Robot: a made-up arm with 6 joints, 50 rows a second.
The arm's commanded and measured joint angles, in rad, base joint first. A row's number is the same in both.
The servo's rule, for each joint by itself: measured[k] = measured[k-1] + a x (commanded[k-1-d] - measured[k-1]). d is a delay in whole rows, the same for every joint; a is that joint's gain. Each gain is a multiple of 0.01, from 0.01 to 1. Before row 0 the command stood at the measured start. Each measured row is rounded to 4 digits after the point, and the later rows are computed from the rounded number. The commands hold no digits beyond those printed.
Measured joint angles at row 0:
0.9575, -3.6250, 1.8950, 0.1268, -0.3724, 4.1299
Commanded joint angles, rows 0 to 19:
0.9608, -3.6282, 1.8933, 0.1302, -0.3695, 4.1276
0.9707, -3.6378, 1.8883, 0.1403, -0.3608, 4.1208
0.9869, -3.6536, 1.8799, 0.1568, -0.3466, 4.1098
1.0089, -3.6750, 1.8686, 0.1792, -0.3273, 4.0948
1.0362, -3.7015, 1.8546, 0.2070, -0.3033, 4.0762
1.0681, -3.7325, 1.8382, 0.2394, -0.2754, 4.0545
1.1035, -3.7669, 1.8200, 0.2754, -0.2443, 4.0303
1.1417, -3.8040, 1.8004, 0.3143, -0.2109, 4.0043
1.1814, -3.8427, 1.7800, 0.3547, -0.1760, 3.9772
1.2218, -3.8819, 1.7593, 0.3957, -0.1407, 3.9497
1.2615, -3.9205, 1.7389, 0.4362, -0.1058, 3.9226
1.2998, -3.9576, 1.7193, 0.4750, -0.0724, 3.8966
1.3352, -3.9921, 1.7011, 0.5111, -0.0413, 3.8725
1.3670, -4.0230, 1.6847, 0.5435, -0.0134, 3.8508
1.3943, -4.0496, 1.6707, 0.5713, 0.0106, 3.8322
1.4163, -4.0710, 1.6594, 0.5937, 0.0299, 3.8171
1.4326, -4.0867, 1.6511, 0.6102, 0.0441, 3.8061
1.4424, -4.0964, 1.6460, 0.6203, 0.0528, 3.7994
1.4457, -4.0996, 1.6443, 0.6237, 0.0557, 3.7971
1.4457, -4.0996, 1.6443, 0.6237, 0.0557, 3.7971
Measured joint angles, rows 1 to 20:
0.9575, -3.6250, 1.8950, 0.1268, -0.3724, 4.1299
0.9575, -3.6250, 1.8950, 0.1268, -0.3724, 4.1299
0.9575, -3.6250, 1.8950, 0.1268, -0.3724, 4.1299
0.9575, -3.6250, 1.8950, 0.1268, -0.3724, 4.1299
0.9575, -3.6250, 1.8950, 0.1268, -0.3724, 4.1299
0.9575, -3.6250, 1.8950, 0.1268, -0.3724, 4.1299
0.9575, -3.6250, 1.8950, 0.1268, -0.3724, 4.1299
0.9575, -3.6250, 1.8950, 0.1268, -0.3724, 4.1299
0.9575, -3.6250, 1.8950, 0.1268, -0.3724, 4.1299
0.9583, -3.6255, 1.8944, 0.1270, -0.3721, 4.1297
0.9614, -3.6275, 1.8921, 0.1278, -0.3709, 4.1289
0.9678, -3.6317, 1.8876, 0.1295, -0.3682, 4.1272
0.9781, -3.6386, 1.8806, 0.1325, -0.3637, 4.1243
0.9926, -3.6487, 1.8710, 0.1370, -0.3571, 4.1200
1.0115, -3.6621, 1.8589, 0.1431, -0.3481, 4.1141
1.0345, -3.6789, 1.8445, 0.1510, -0.3367, 4.1066
1.0613, -3.6989, 1.8282, 0.1608, -0.3229, 4.0974
1.0913, -3.7219, 1.8104, 0.1724, -0.3067, 4.0866
1.1239, -3.7475, 1.7915, 0.1858, -0.2884, 4.0743
1.1583, -3.7752, 1.7720, 0.2008, -0.2683, 4.0606
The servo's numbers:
d 9
a 0.25 0.16 0.37 0.06 0.11 0.09

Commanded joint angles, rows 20 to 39:
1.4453, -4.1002, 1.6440, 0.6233, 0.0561, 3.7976
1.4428, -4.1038, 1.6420, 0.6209, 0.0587, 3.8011
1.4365, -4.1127, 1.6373, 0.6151, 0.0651, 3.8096
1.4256, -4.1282, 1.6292, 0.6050, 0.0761, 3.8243
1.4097, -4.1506, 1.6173, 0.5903, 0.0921, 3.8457
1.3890, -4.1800, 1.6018, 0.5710, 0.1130, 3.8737
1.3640, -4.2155, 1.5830, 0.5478, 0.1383, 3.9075
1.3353, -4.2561, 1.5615, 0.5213, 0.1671, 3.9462
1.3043, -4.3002, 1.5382, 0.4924, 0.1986, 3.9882
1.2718, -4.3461, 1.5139, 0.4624, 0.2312, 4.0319
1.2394, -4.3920, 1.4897, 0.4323, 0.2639, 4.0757
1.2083, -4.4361, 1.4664, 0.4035, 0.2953, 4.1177
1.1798, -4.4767, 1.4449, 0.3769, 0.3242, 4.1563
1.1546, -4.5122, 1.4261, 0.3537, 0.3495, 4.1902
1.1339, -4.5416, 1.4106, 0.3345, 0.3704, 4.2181
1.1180, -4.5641, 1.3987, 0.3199, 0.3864, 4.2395
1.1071, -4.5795, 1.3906, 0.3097, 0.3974, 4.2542
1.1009, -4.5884, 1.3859, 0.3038, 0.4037, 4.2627
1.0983, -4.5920, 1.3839, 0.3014, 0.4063, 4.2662
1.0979, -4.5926, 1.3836, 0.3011, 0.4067, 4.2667
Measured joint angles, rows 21 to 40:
1.1937, -3.8044, 1.7525, 0.2173, -0.2468, 4.0458
1.2291, -3.8344, 1.7335, 0.2349, -0.2242, 4.0302
1.2636, -3.8646, 1.7154, 0.2534, -0.2010, 4.0141
1.2963, -3.8942, 1.6989, 0.2725, -0.1777, 3.9977
1.3263, -3.9225, 1.6843, 0.2918, -0.1549, 3.9814
1.3529, -3.9488, 1.6720, 0.3109, -0.1330, 3.9656
1.3753, -3.9724, 1.6624, 0.3295, -0.1126, 3.9506
1.3929, -3.9928, 1.6557, 0.3472, -0.0941, 3.9368
1.4061, -4.0099, 1.6515, 0.3638, -0.0776, 3.9242
1.4159, -4.0243, 1.6487, 0.3794, -0.0629, 3.9128
1.4226, -4.0370, 1.6462, 0.3939, -0.0495, 3.9027
1.4261, -4.0491, 1.6429, 0.4072, -0.0369, 3.8943
1.4260, -4.0618, 1.6378, 0.4191, -0.0245, 3.8880
1.4219, -4.0760, 1.6302, 0.4294, -0.0117, 3.8842
1.4137, -4.0926, 1.6197, 0.4379, 0.0020, 3.8833
1.4013, -4.1123, 1.6061, 0.4445, 0.0170, 3.8855
1.3848, -4.1353, 1.5896, 0.4491, 0.0335, 3.8910
1.3647, -4.1617, 1.5706, 0.4517, 0.0517, 3.8997
1.3415, -4.1912, 1.5496, 0.4523, 0.0714, 3.9116
1.3160, -4.2233, 1.5274, 0.4511, 0.0926, 3.9264

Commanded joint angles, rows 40 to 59:
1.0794, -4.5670, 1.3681, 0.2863, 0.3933, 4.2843
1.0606, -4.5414, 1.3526, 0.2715, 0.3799, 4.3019
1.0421, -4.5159, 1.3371, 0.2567, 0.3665, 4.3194
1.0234, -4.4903, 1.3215, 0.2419, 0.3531, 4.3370
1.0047, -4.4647, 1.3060, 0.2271, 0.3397, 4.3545
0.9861, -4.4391, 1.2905, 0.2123, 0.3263, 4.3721
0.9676, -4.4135, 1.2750, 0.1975, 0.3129, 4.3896
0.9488, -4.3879, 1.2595, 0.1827, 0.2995, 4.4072
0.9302, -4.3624, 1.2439, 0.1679, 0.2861, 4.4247
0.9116, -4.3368, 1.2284, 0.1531, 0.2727, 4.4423
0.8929, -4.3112, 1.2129, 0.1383, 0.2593, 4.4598
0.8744, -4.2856, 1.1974, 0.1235, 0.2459, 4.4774
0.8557, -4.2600, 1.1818, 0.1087, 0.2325, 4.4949
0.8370, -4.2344, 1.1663, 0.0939, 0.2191, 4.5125
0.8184, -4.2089, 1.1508, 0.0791, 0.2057, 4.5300
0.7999, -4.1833, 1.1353, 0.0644, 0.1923, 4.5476
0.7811, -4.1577, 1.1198, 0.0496, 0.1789, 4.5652
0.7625, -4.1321, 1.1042, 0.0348, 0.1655, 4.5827
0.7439, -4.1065, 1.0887, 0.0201, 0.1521, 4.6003
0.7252, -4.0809, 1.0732, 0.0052, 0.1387, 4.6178
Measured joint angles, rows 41 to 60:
1.2891, -4.2573, 1.5048, 0.4482, 0.1149, 3.9436
1.2618, -4.2924, 1.4826, 0.4439, 0.1379, 3.9627
1.2350, -4.3276, 1.4617, 0.4385, 0.1612, 3.9832
1.2097, -4.3618, 1.4428, 0.4323, 0.1842, 4.0043
1.1868, -4.3942, 1.4265, 0.4256, 0.2064, 4.0255
1.1669, -4.4238, 1.4132, 0.4186, 0.2274, 4.0461
1.1504, -4.4501, 1.4031, 0.4117, 0.2468, 4.0656
1.1374, -4.4728, 1.3960, 0.4051, 0.2643, 4.0837
1.1275, -4.4920, 1.3914, 0.3989, 0.2800, 4.1002
1.1155, -4.5040, 1.3828, 0.3921, 0.2925, 4.1168
1.1018, -4.5100, 1.3716, 0.3849, 0.3021, 4.1335
1.0869, -4.5109, 1.3588, 0.3772, 0.3092, 4.1502
1.0710, -4.5076, 1.3450, 0.3691, 0.3140, 4.1670
1.0544, -4.5007, 1.3306, 0.3606, 0.3168, 4.1839
1.0373, -4.4908, 1.3158, 0.3517, 0.3178, 4.2008
1.0199, -4.4784, 1.3007, 0.3424, 0.3173, 4.2178
1.0021, -4.4639, 1.2855, 0.3328, 0.3153, 4.2348
0.9841, -4.4477, 1.2701, 0.3229, 0.3121, 4.2519
0.9660, -4.4300, 1.2547, 0.3127, 0.3078, 4.2690
0.9477, -4.4110, 1.2392, 0.3022, 0.3025, 4.2862

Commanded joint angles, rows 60 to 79:
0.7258, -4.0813, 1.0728, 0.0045, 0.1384, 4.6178
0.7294, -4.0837, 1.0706, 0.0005, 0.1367, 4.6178
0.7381, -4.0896, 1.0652, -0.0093, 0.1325, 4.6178
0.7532, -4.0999, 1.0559, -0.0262, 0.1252, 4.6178
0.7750, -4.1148, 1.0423, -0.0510, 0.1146, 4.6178
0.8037, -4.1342, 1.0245, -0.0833, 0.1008, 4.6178
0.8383, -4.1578, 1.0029, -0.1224, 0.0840, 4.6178
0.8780, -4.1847, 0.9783, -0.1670, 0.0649, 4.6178
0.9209, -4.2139, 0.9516, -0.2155, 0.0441, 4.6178
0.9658, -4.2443, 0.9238, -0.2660, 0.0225, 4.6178
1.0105, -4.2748, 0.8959, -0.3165, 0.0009, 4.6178
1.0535, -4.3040, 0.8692, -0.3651, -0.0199, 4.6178
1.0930, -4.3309, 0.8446, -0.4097, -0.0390, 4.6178
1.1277, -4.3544, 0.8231, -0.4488, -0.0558, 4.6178
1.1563, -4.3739, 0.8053, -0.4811, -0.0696, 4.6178
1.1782, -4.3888, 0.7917, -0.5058, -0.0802, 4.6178
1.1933, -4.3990, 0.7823, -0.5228, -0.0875, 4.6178
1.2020, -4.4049, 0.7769, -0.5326, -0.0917, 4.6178
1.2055, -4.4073, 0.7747, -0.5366, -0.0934, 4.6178
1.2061, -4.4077, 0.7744, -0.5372, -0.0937, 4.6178
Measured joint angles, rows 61 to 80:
0.9294, -4.3909, 1.2237, 0.2915, 0.2963, 4.3034
0.9110, -4.3700, 1.2082, 0.2805, 0.2893, 4.3206
0.8925, -4.3483, 1.1927, 0.2693, 0.2816, 4.3379
0.8740, -4.3260, 1.1772, 0.2579, 0.2733, 4.3552
0.8555, -4.3032, 1.1617, 0.2463, 0.2644, 4.3725
0.8369, -4.2799, 1.1462, 0.2345, 0.2550, 4.3898
0.8183, -4.2563, 1.1307, 0.2225, 0.2452, 4.4072
0.7997, -4.2323, 1.1152, 0.2104, 0.2350, 4.4246
0.7811, -4.2081, 1.0997, 0.1981, 0.2244, 4.4420
0.7673, -4.1878, 1.0897, 0.1865, 0.2149, 4.4578
0.7578, -4.1711, 1.0826, 0.1753, 0.2063, 4.4722
0.7529, -4.1581, 1.0762, 0.1642, 0.1982, 4.4853
0.7530, -4.1488, 1.0687, 0.1528, 0.1902, 4.4972
0.7585, -4.1434, 1.0589, 0.1406, 0.1819, 4.5081
0.7698, -4.1419, 1.0462, 0.1272, 0.1730, 4.5180
0.7869, -4.1444, 1.0302, 0.1122, 0.1632, 4.5270
0.8097, -4.1508, 1.0110, 0.0954, 0.1524, 4.5352
0.8375, -4.1609, 0.9890, 0.0767, 0.1405, 4.5426
0.8696, -4.1742, 0.9649, 0.0561, 0.1275, 4.5494
0.9048, -4.1903, 0.9394, 0.0337, 0.1136, 4.5556

